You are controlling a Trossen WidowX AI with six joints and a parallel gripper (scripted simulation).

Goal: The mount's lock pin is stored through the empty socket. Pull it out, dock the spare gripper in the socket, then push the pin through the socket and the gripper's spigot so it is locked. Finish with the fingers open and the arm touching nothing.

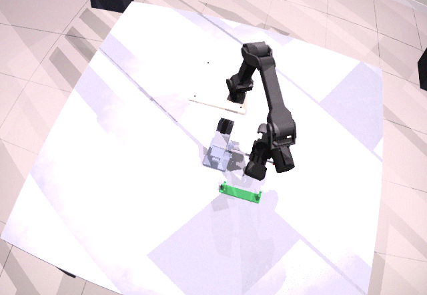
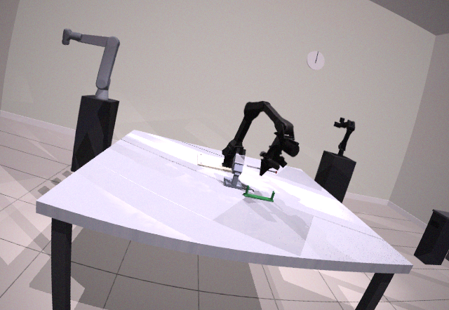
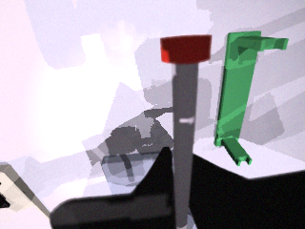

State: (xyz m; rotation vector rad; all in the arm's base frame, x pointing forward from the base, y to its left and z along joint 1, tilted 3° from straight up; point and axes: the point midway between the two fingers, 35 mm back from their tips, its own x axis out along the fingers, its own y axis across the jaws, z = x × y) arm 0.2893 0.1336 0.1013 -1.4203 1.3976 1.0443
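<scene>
Right now the grey mount is 11 cm to the right of my gripper tip, 3 cm below it and 1 cm behind it. Also, from my gripper tip: spare gripper 11 cm to the right, 4 cm above, 3 cm behind; green cradle 9 cm ahead, 6 cm below.
</scene>
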